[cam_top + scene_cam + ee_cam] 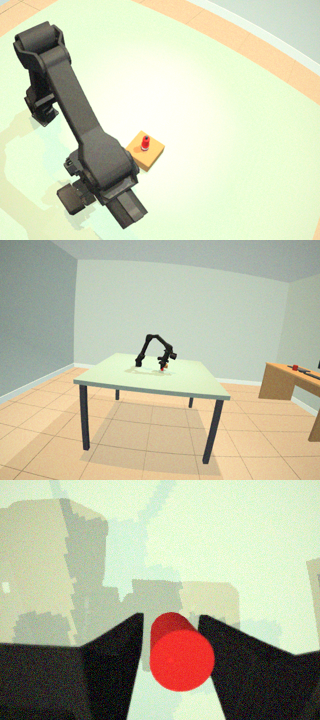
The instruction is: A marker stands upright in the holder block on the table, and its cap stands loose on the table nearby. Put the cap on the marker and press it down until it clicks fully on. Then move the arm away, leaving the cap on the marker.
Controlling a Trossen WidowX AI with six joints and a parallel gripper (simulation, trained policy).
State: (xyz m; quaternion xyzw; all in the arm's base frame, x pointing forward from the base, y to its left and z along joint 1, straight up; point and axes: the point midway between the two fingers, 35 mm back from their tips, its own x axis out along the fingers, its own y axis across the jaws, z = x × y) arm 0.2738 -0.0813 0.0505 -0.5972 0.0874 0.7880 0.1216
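My gripper tip is now 4 cm short of the tan holder block and 16 cm to the right of it. The rest, counted from my gripper tip: red cap: 1 cm ahead, 1 cm above.
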